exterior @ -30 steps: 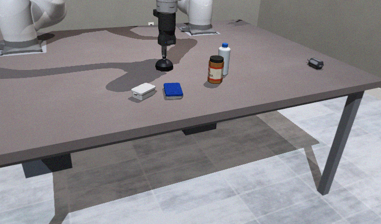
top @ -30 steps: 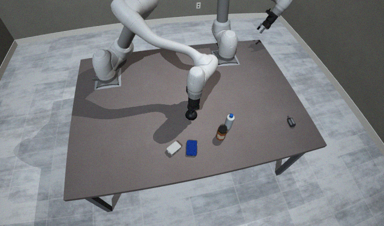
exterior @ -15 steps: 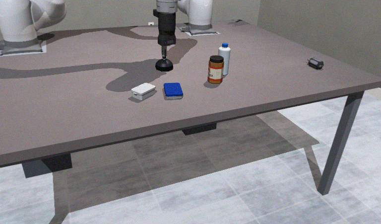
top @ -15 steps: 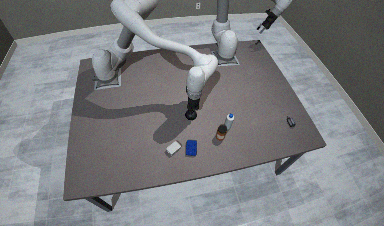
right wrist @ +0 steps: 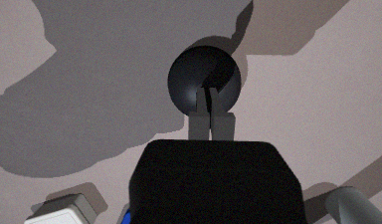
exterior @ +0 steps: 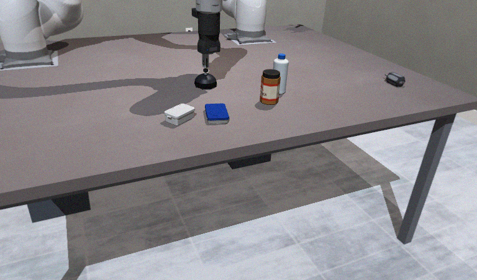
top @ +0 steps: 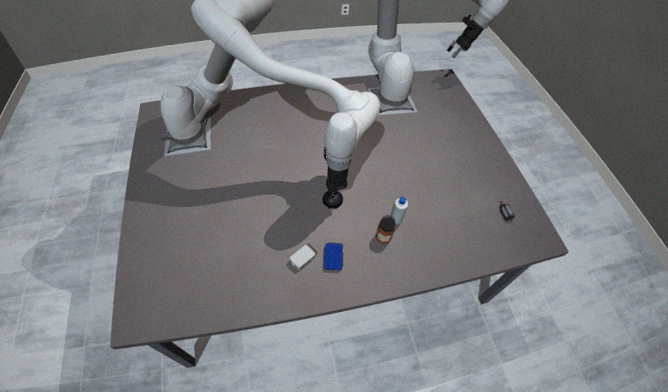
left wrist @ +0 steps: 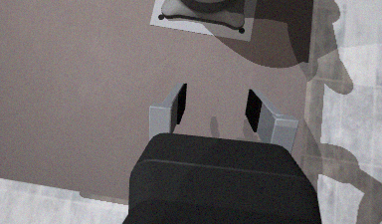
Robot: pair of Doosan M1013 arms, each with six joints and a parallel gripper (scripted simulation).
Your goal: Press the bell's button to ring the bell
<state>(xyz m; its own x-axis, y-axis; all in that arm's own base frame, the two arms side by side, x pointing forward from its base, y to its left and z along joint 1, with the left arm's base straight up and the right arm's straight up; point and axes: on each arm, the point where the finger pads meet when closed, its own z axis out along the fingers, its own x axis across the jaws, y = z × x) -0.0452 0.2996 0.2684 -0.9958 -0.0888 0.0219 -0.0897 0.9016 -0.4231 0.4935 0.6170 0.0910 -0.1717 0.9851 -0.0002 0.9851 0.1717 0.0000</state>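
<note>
My right gripper is now 40 mm above the round button. From my right hand the other things lie so: blue-topped box: 250 mm ahead, 80 mm below, 70 mm to the right; black bell: 50 mm below; white bottle: 230 mm to the left, 160 mm ahead, 20 mm below.
</note>
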